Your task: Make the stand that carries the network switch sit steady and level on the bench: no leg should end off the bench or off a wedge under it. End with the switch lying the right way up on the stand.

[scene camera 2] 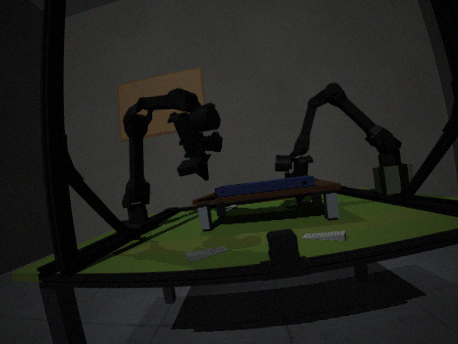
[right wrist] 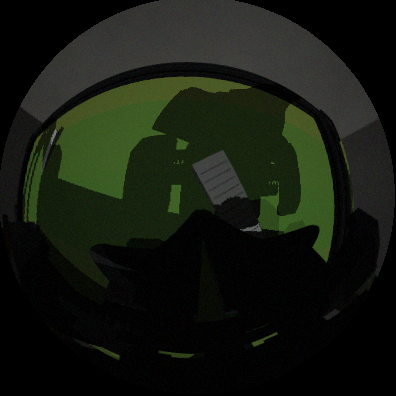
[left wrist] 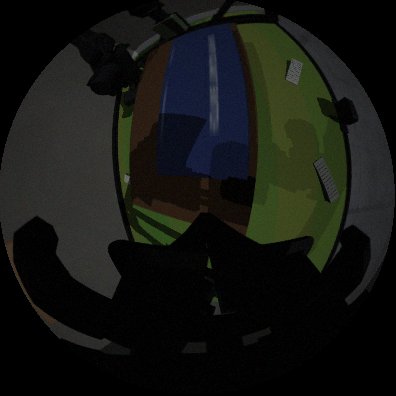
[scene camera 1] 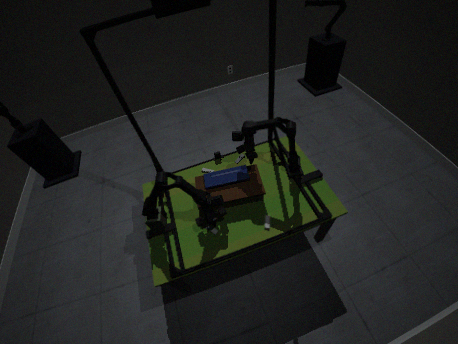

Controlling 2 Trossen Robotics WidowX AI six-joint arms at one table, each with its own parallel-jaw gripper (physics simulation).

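Frame: origin at the left arm's base, x back, y up, z left, level; metres.
Seen in the pictures: left gripper, between the fingertips: [scene camera 2: 207,180] [left wrist: 204,217] [scene camera 1: 251,164]; right gripper, between the fingertips: [scene camera 2: 298,203] [right wrist: 199,214] [scene camera 1: 215,226]; left arm's base, origin of its link: [scene camera 2: 138,222] [left wrist: 207,286] [scene camera 1: 294,168]; right arm's base, origin of its link: [scene camera 2: 391,165] [scene camera 1: 152,214].
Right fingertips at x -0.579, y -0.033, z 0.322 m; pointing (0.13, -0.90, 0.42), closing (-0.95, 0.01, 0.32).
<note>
Offsets run from my right fingertips to a thing's top centre.
The blue network switch @(dx +0.110, dy +0.128, dz -0.280 m) [scene camera 1: 225,176] [scene camera 2: 265,185] [left wrist: 206,99] lies flat on the brown stand [scene camera 1: 242,192] [scene camera 2: 326,185] [left wrist: 145,110], which rests on grey legs @(dx +0.297, dy +0.085, dz -0.335 m) [scene camera 2: 204,218] on the green bench [scene camera 1: 320,201] [scene camera 2: 364,225]. In scene camera 2 the stand top sits a little higher at its right end. My left gripper [scene camera 1: 251,158] [scene camera 2: 204,175] [left wrist: 204,217] is shut and empty, hanging above the stand's end. My right gripper [scene camera 1: 209,226] [right wrist: 199,214] is shut and empty, low over the bench. Its tips are against a grey ribbed wedge @(dx -0.025, dy +0.011, dz +0.013 m) [scene camera 1: 214,231] [right wrist: 219,177].
Other grey wedges lie loose on the bench: one @(dx +0.320, dy +0.011, dz +0.018 m) [scene camera 1: 267,222] near the front rail, two @(dx -0.026, dy +0.011, dz -0.450 m) [scene camera 1: 207,170] @(dx +0.219, dy +0.011, dz -0.519 m) [scene camera 1: 240,158] behind the stand, shown nearer in scene camera 2 [scene camera 2: 206,253] [scene camera 2: 324,235]. A black block [scene camera 2: 282,246] sits on the bench's black frame rail.
</note>
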